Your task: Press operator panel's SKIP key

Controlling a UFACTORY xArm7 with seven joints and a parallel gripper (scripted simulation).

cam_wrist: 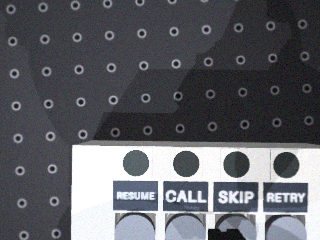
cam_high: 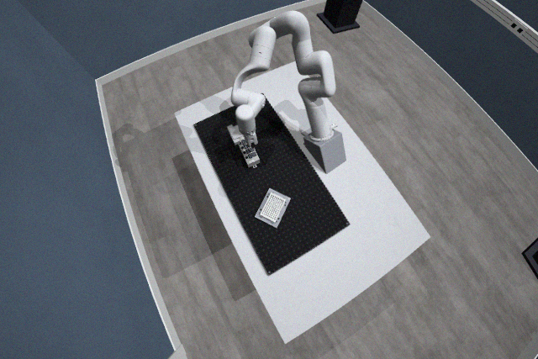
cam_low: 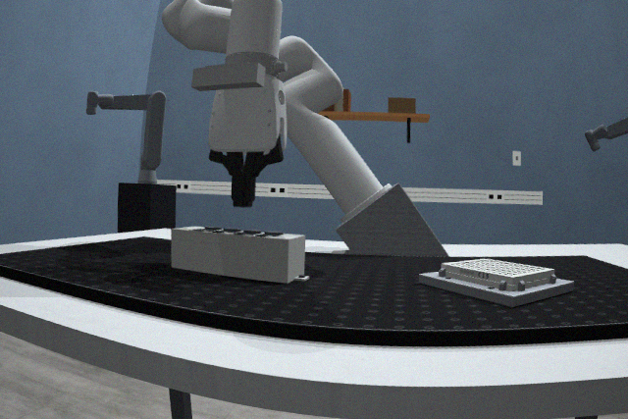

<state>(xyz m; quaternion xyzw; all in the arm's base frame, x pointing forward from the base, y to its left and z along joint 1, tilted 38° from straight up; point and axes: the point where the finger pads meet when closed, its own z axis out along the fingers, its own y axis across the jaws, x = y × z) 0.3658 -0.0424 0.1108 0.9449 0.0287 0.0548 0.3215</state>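
Now: hand 10 mm short of the operator panel and 70 mm above it.
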